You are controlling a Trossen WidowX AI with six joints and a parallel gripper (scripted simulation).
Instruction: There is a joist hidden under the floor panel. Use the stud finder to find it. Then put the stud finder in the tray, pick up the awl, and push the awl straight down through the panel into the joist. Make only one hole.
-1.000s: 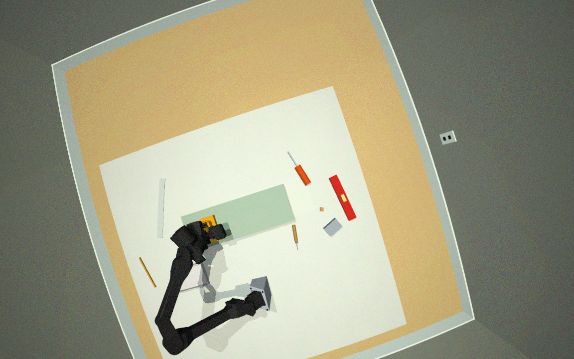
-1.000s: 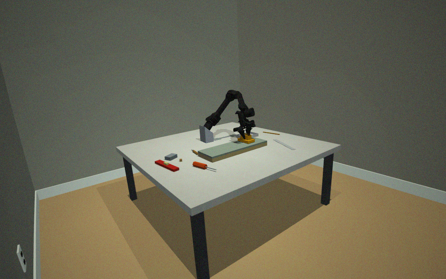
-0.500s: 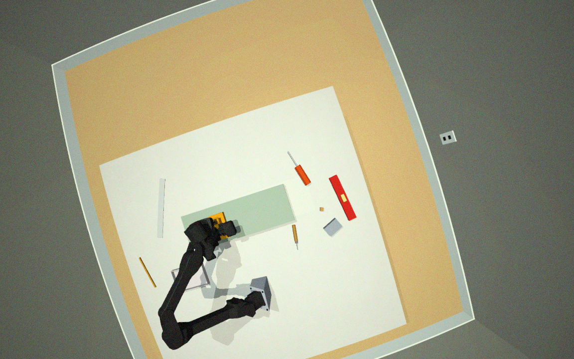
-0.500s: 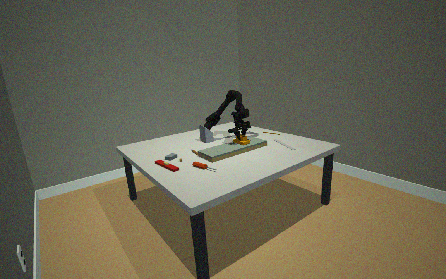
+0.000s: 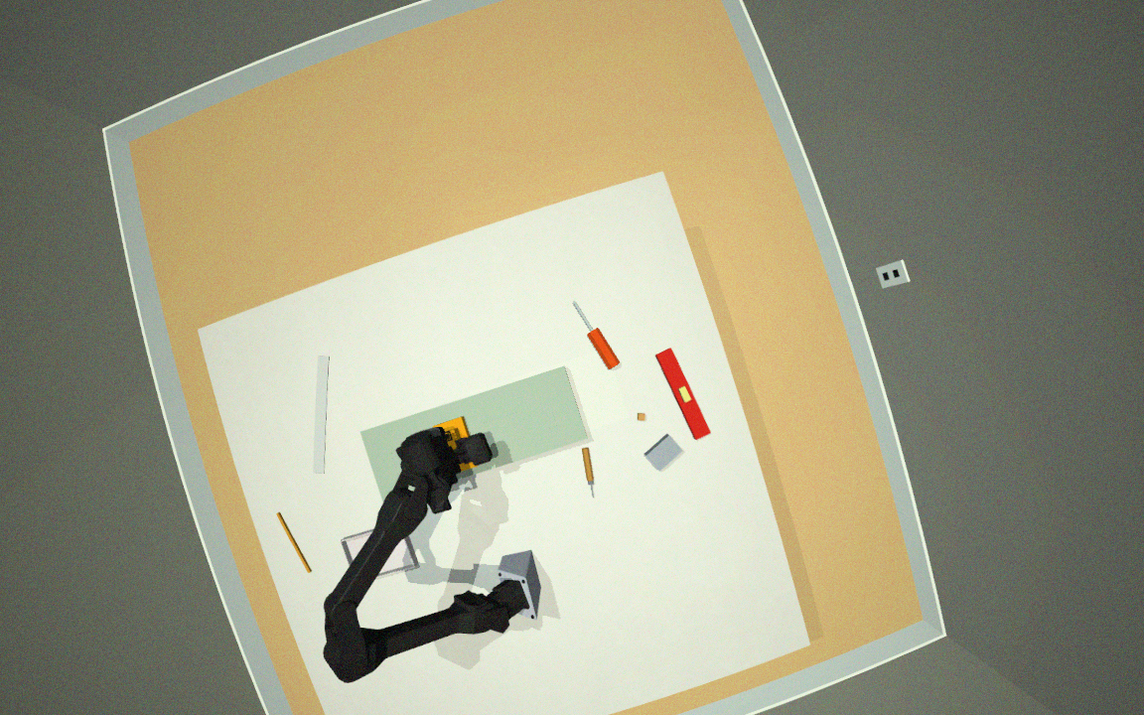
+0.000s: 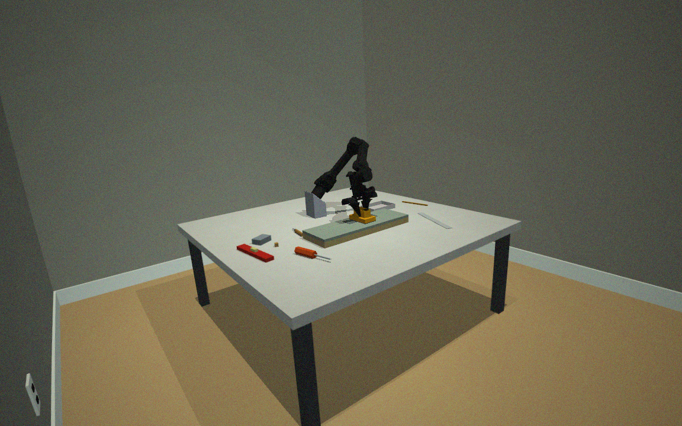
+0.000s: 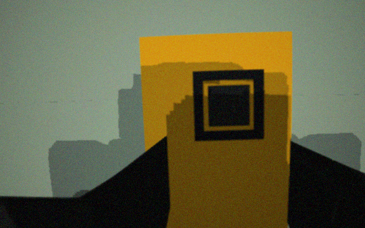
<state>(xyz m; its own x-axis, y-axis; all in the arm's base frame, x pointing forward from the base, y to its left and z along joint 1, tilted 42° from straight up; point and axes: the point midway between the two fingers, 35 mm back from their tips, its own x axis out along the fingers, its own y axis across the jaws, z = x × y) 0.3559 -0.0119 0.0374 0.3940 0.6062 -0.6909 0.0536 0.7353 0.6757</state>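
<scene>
The grey tray is 190 mm behind my gripper tip, 300 mm to the left of it and 50 mm below it. From my gripper tip the other things lie so: yellow stud finder: 10 mm ahead, 20 mm above; awl: 210 mm behind, 260 mm to the right, 60 mm below; ruler: 180 mm ahead, 320 mm to the left, 60 mm below.
</scene>
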